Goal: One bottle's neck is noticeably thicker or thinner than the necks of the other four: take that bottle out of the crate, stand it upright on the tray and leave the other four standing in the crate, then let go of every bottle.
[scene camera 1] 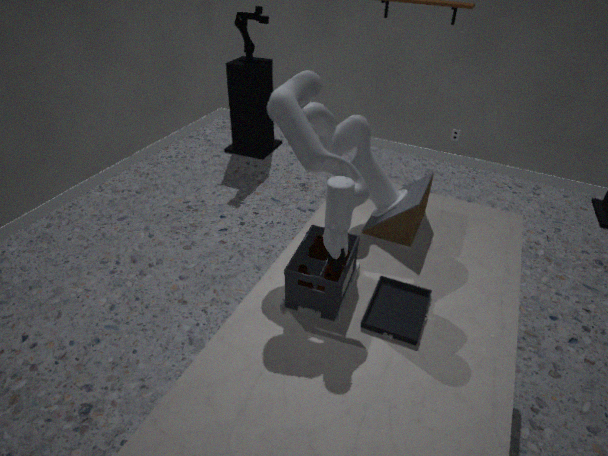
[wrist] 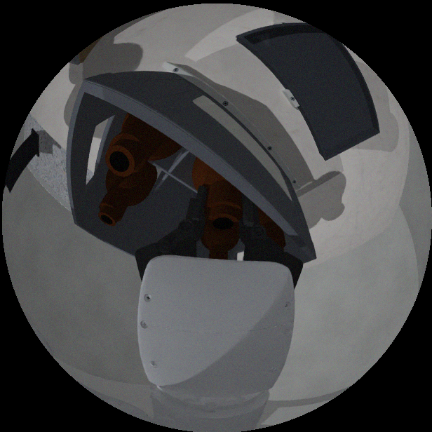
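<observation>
My gripper (scene camera 1: 337, 258) (wrist: 223, 197) reaches down into the grey crate (scene camera 1: 298, 297) (wrist: 155, 117), shut on the neck of an orange-brown bottle (wrist: 220, 201) that looks upright in the crate. Two more bottles (wrist: 134, 141) (wrist: 129, 189) stand at the left side of the crate in the wrist view; the upper one's mouth looks wider than the lower one's. Another bottle (wrist: 218, 244) shows partly below the held one, and one (wrist: 274, 231) is partly hidden behind the right finger. The dark tray (scene camera 1: 395, 311) (wrist: 320, 82) is empty, beside the crate.
The crate's walls surround the fingers closely. The white arm (scene camera 1: 300, 125) rises from a wedge-shaped base (scene camera 1: 400, 225) behind the crate and tray, on the pale table (scene camera 1: 400, 400). A dark pedestal (scene camera 1: 250, 105) with a small arm stands on the floor beyond.
</observation>
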